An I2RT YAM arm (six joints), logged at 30 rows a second.
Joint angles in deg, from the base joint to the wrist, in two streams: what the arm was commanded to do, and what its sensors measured. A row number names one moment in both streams.
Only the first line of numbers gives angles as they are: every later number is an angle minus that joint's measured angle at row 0.
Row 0, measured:
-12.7, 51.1, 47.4, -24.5, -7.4, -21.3
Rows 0 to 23, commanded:
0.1, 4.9, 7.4, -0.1, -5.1, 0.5
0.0, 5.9, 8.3, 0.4, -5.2, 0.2
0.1, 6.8, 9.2, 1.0, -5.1, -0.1
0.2, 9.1, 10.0, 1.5, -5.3, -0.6
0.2, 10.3, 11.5, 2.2, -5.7, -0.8
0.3, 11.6, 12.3, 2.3, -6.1, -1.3
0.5, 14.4, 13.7, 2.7, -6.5, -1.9
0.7, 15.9, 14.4, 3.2, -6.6, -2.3
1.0, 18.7, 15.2, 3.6, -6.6, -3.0
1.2, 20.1, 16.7, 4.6, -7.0, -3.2
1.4, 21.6, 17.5, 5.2, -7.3, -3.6
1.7, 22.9, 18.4, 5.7, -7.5, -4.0
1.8, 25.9, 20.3, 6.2, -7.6, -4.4
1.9, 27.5, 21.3, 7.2, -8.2, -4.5
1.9, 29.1, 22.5, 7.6, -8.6, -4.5
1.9, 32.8, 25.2, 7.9, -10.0, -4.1
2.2, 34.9, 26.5, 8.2, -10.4, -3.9
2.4, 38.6, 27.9, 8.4, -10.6, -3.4
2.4, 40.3, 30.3, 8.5, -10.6, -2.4
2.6, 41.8, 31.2, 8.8, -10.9, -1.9
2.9, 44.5, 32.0, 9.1, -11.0, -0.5
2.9, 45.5, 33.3, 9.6, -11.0, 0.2
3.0, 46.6, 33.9, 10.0, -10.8, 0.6
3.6, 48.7, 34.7, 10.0, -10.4, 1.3
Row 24, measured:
2.3, 46.1, 30.9, 6.8, -8.3, -1.5
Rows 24 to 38, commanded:
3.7, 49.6, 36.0, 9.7, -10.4, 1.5
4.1, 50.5, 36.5, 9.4, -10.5, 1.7
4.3, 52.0, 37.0, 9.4, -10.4, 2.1
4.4, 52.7, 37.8, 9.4, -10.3, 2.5
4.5, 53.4, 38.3, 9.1, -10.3, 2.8
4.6, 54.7, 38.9, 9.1, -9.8, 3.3
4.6, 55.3, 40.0, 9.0, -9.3, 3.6
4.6, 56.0, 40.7, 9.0, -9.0, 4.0
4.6, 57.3, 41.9, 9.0, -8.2, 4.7
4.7, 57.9, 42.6, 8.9, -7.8, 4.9
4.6, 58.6, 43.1, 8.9, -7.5, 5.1
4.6, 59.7, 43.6, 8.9, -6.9, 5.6
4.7, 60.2, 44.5, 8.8, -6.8, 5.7
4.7, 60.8, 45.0, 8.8, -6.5, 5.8
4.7, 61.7, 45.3, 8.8, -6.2, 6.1
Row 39, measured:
4.3, 59.9, 42.0, 7.0, -7.3, 3.7
